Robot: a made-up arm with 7 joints. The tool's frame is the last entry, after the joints. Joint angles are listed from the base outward. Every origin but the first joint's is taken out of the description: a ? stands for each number. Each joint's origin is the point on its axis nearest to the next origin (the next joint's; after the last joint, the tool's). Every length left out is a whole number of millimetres.
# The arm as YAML. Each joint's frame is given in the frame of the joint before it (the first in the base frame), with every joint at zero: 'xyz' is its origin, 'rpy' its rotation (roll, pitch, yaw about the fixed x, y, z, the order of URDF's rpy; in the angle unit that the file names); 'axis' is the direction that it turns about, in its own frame. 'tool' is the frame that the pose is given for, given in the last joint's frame.
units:
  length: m
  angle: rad
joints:
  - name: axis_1
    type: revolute
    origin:
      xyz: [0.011, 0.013, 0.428]
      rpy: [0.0, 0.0, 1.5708]
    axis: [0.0, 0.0, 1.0]
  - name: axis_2
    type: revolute
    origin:
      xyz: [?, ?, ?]
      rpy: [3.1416, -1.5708, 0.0]
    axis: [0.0, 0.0, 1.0]
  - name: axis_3
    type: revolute
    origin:
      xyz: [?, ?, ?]
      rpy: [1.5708, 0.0, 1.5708]
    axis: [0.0, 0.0, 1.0]
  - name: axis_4
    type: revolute
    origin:
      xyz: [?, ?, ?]
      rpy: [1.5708, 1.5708, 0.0]
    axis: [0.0, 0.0, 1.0]
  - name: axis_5
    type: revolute
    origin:
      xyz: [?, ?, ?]
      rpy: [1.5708, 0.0, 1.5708]
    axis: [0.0, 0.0, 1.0]
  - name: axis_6
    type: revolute
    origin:
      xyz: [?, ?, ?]
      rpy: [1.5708, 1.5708, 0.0]
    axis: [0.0, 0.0, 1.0]
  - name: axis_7
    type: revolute
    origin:
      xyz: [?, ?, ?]
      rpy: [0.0, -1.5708, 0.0]
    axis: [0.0, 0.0, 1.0]
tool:
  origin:
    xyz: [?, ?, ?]
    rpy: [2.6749, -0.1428, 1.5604]
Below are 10 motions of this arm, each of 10 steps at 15 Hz.
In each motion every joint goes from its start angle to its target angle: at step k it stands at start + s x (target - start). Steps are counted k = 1, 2, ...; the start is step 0. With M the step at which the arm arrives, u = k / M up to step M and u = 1 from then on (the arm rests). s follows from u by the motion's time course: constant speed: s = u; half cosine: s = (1 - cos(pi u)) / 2; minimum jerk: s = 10 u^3 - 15 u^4 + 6 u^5.
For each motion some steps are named. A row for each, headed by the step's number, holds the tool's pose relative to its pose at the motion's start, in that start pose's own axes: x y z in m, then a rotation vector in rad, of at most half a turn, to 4 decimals.
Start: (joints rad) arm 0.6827 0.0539 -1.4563 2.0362 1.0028 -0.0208 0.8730
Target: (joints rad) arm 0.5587 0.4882 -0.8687 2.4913 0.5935 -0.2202 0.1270
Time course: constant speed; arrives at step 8
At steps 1, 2, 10:
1: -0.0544 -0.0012 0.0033 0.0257 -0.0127 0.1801
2: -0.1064 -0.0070 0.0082 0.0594 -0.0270 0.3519
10: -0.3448 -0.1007 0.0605 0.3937 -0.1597 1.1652

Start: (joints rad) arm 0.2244 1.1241 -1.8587 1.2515 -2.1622 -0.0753 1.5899
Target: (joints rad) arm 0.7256 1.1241 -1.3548 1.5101 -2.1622 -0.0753 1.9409
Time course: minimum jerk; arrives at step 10
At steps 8, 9, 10:
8: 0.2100 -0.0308 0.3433 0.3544 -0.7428 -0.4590
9: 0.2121 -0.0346 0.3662 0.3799 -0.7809 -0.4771
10: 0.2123 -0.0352 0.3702 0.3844 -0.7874 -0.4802

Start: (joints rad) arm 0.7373 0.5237 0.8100 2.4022 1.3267 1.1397 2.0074
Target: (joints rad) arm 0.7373 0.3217 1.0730 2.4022 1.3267 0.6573 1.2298
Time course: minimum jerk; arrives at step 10
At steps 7, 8, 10:
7: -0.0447 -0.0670 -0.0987 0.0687 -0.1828 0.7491
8: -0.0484 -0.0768 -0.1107 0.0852 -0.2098 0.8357
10: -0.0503 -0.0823 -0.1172 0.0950 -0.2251 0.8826

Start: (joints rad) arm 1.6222 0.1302 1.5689 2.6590 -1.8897 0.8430 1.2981
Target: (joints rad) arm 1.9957 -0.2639 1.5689 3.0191 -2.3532 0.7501 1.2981
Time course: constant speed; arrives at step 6
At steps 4, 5, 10:
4: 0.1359 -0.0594 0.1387 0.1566 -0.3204 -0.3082
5: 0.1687 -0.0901 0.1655 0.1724 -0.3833 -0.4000
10: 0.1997 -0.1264 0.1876 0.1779 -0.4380 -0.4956

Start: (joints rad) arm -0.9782 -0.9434 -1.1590 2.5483 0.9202 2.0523 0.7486
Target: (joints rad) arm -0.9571 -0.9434 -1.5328 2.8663 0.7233 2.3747 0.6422
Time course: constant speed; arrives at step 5
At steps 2, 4, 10:
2: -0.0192 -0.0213 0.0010 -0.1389 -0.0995 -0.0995
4: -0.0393 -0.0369 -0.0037 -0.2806 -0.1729 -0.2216
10: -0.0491 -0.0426 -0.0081 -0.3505 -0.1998 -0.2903

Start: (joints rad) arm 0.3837 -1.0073 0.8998 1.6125 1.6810 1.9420 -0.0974
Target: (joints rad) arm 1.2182 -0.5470 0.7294 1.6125 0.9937 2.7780 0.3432
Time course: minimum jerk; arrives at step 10
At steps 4, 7, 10:
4: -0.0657 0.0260 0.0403 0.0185 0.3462 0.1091
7: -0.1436 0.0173 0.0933 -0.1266 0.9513 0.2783
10: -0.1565 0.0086 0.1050 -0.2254 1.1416 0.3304

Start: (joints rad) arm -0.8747 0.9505 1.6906 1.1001 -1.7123 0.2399 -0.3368
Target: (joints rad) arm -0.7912 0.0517 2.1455 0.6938 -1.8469 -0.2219 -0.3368
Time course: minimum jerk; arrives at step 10
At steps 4, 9, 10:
4: 0.1223 0.0412 0.0479 0.0120 -0.3676 0.2603
9: 0.2205 0.2440 0.2107 0.3822 -1.0969 0.7787
10: 0.2200 0.2468 0.2129 0.3901 -1.1049 0.7848

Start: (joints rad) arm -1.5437 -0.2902 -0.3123 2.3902 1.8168 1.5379 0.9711
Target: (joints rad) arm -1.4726 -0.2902 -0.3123 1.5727 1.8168 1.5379 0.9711
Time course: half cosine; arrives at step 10
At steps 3, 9, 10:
3: 0.0553 -0.0183 0.0125 0.0551 0.0600 -0.1497
9: 0.2269 -0.1549 0.0117 0.2399 0.2863 -0.7147
10: 0.2309 -0.1606 0.0104 0.2452 0.2935 -0.7328

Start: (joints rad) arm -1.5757 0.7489 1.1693 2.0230 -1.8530 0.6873 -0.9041
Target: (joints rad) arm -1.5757 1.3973 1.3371 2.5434 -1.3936 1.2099 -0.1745
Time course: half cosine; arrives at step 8
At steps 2, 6, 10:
2: -0.0107 0.0297 -0.0123 0.1649 0.1096 -0.1969
6: -0.0356 0.2134 -0.0217 1.0639 0.7450 -0.9528
10: -0.0348 0.2547 -0.0117 1.2667 0.9025 -1.0546

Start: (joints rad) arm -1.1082 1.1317 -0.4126 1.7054 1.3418 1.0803 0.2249
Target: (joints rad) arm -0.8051 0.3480 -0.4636 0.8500 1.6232 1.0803 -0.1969
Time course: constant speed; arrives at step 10
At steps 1, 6, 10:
1: -0.0185 0.0001 0.0092 0.0251 0.0003 0.0316
6: -0.1131 -0.0199 0.0355 0.1590 0.0264 0.1927
10: -0.1841 -0.0579 0.0312 0.2641 0.0790 0.3215

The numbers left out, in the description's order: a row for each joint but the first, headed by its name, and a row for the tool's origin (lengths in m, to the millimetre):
axis_2: -0.004 -0.03 0.0
axis_3: 0.233 -0.022 0.0
axis_4: 0.089 0.025 0.0
axis_5: 0.286 0.093 0.0
axis_6: 0.024 -0.058 0.0
axis_7: -0.078 0.029 0.0
tool: -0.001 -0.009 0.0

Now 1 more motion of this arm.
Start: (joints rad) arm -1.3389 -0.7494 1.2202 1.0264 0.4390 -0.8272 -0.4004
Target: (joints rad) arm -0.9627 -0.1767 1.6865 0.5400 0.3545 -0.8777 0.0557
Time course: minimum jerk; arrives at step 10
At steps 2, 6, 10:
2: -0.0064 0.0073 0.0111 0.0476 0.0505 -0.0321
6: -0.0215 0.0508 0.1894 0.6063 0.5656 -0.3249
10: 0.0011 0.0260 0.2958 0.9175 0.8039 -0.4222

